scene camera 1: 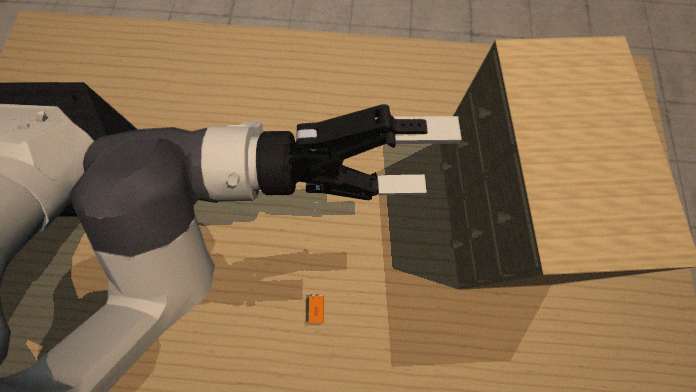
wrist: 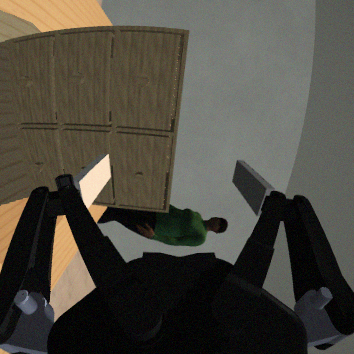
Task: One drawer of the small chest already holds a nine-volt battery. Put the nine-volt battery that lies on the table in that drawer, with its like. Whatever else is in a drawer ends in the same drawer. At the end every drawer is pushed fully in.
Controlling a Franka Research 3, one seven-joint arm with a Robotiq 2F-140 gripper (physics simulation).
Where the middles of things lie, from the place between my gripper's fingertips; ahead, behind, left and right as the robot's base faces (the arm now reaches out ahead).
Scene:
My hand is 180 mm short of the small wooden chest [scene camera 1: 602,203], 50 mm to the right of it and 150 mm above it.

